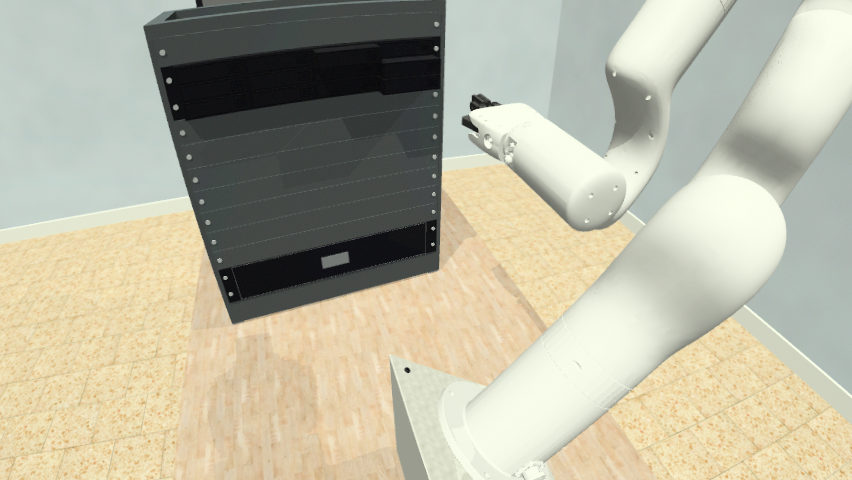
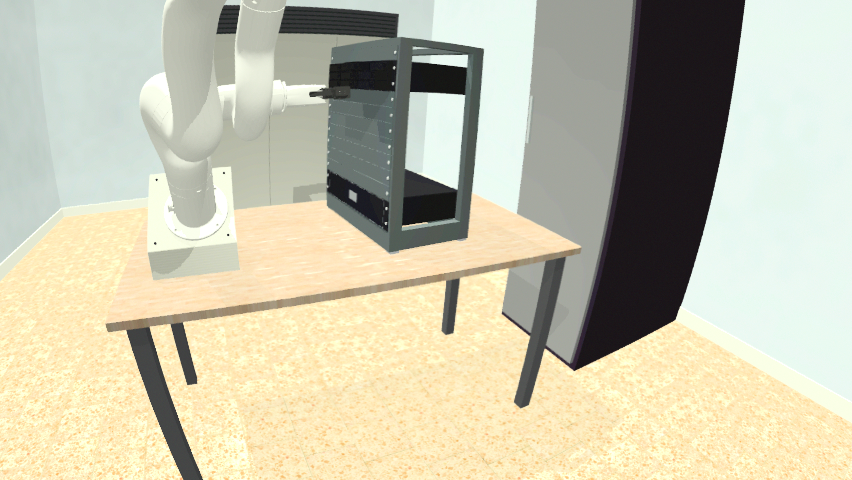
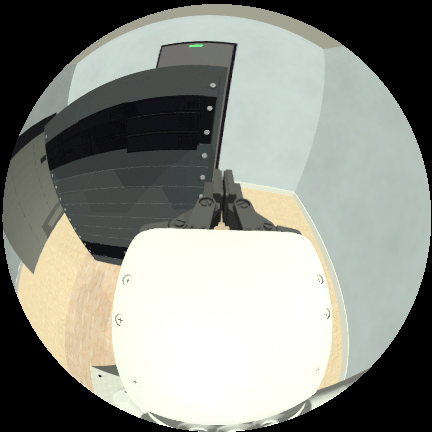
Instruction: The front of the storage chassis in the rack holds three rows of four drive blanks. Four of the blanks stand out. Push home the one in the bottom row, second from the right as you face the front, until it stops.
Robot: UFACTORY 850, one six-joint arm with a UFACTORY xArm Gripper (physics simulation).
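The storage chassis (image 1: pixel 205 89) (image 2: pixel 362 75) (image 3: pixel 75 137) is a black band high in the rack (image 1: pixel 310 140) (image 2: pixel 398 149) (image 3: pixel 135 177). The bottom-row blank second from right (image 1: pixel 348 87) (image 3: pixel 110 143) looks level with the blanks to its left, without a visible step; its dark face is hard to read. The top-row blank above it (image 1: pixel 347 56) stands out. In the right column, the middle blank (image 1: pixel 411 66) and bottom blank (image 1: pixel 411 83) stand out. My gripper (image 1: pixel 478 99) (image 2: pixel 347 91) (image 3: pixel 221 182) is shut and empty, beyond the right edge of the rack's front, apart from the blanks.
A second black unit (image 1: pixel 286 271) (image 2: pixel 372 201) with a light label sits low in the rack. The rack stands on a wooden table (image 1: pixel 333 357) (image 2: pixel 298 262). The arm's base block (image 2: pixel 193 262) is in front. A tall grey and black cabinet (image 2: pixel 572 178) stands behind the rack.
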